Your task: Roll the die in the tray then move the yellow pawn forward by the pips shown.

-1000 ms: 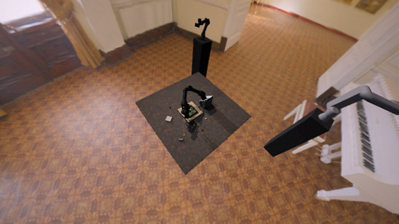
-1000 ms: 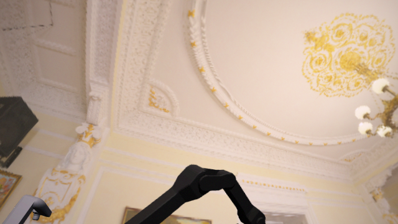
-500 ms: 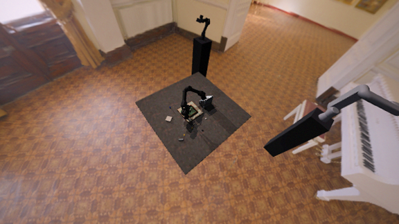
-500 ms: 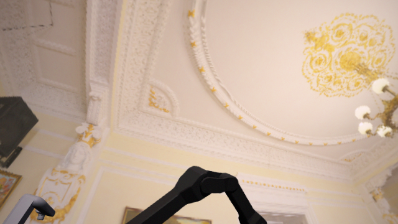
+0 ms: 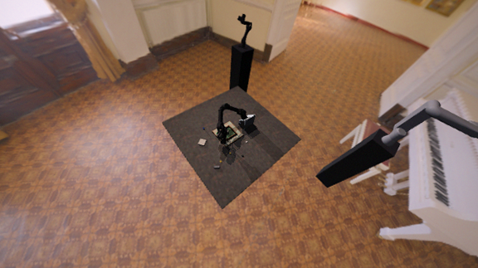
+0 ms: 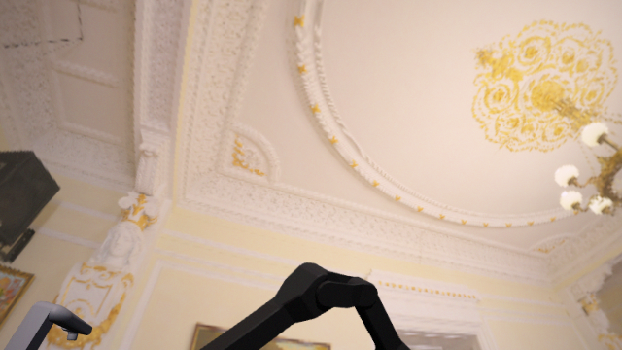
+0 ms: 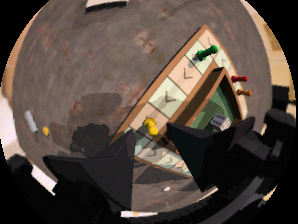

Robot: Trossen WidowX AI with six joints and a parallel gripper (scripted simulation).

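Now: gripper tip 10 mm above the yellow pawn. Round my gripper tip: white die (110 mm behind, 80 mm to the right, 10 mm below); green tray (110 mm behind, 70 mm to the right, 30 mm below); green pawn (140 mm to the right, 10 mm below).
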